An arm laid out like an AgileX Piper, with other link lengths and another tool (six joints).
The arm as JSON. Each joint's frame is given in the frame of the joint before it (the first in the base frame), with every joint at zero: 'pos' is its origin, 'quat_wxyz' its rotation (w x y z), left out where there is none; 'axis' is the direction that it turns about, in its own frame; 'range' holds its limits. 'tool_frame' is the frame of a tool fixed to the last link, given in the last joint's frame.
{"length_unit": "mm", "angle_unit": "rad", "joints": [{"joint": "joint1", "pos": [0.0, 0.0, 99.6], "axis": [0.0, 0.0, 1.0], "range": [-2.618, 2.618]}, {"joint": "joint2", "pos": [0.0, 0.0, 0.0], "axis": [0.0, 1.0, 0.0], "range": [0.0, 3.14]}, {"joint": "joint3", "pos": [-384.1, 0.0, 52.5], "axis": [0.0, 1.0, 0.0], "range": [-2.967, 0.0]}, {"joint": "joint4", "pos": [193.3, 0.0, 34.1], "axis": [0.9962, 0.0, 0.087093], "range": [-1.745, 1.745]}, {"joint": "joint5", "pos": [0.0, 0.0, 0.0], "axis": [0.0, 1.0, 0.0], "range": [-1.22, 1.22]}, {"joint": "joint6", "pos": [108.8, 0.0, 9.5], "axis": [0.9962, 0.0, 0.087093], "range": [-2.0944, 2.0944]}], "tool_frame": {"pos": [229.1, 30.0, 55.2], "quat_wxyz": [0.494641, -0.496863, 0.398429, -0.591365]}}
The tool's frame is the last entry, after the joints.
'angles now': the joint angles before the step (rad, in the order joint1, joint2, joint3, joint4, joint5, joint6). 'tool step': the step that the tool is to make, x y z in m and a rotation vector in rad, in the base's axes. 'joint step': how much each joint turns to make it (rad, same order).
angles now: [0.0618 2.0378 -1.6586 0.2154 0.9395 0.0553]
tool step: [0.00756 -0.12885 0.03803 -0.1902 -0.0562 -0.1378]
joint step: [-0.1230 -0.0617 -0.0718 -0.2260 0.0707 0.0782]
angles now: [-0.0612 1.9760 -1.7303 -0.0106 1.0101 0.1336]
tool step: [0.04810 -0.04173 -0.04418 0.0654 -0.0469 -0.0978]
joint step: [-0.0961 0.1287 0.0000 0.0833 -0.1676 -0.0237]
